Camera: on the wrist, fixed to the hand. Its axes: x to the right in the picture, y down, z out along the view.
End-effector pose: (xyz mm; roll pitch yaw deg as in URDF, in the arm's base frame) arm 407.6 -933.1 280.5 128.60 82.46 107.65
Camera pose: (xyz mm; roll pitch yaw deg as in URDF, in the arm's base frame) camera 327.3 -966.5 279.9 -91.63 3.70 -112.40
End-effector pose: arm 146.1 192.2 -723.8 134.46 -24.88 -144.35
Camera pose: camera 197.5 122.1 -722.7 151.80 40.30 -74.28
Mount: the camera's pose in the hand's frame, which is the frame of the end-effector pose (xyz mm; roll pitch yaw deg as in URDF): -0.4 -59.9 -63.0 3.17 1.38 -92.08
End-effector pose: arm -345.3 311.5 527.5 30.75 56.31 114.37
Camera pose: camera -298.6 255.0 480.8 -57.63 15.35 -4.28
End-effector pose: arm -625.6 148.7 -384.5 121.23 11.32 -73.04
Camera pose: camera -545.5 177.3 -402.6 -153.61 54.91 37.41
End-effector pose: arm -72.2 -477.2 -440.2 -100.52 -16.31 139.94
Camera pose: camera -23.9 -451.1 -372.7 119.04 -69.51 -67.03
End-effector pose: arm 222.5 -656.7 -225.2 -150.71 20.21 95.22
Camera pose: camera 198.6 -630.0 -146.0 -154.67 -29.40 175.84
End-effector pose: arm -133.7 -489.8 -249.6 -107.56 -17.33 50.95
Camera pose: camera -115.6 -534.2 -177.1 132.01 -64.88 -170.03
